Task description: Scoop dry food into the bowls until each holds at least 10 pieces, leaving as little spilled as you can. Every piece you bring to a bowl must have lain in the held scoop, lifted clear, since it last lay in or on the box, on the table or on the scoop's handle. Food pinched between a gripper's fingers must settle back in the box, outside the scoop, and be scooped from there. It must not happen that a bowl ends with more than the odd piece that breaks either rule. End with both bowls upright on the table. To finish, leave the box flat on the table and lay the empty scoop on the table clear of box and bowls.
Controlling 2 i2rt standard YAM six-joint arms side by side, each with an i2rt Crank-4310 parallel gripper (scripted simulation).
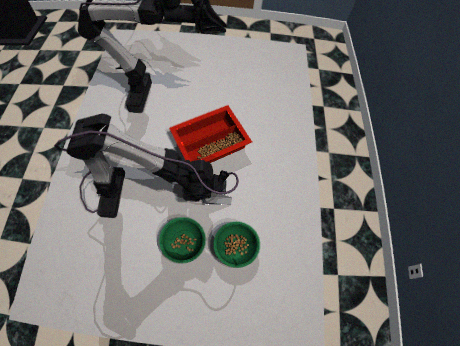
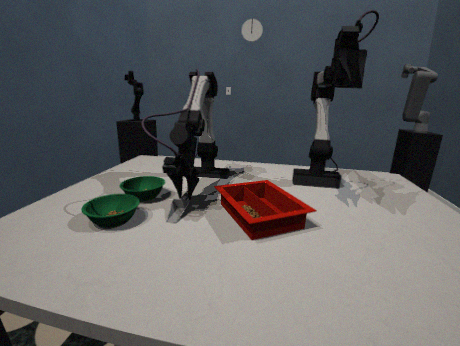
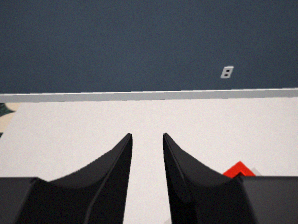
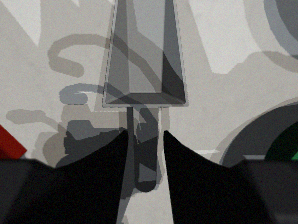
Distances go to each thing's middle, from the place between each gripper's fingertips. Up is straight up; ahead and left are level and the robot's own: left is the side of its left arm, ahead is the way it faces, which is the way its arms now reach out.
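Counted from my right hand, the red box point(image 2: 271, 202) is 2 cm above it, 26 cm to the left of it and 2 cm ahead of it.
From my left hand point(image 2: 356, 83) I find the same red box 36 cm below, with 22 cm to the right and 2 cm behind as its other distances.
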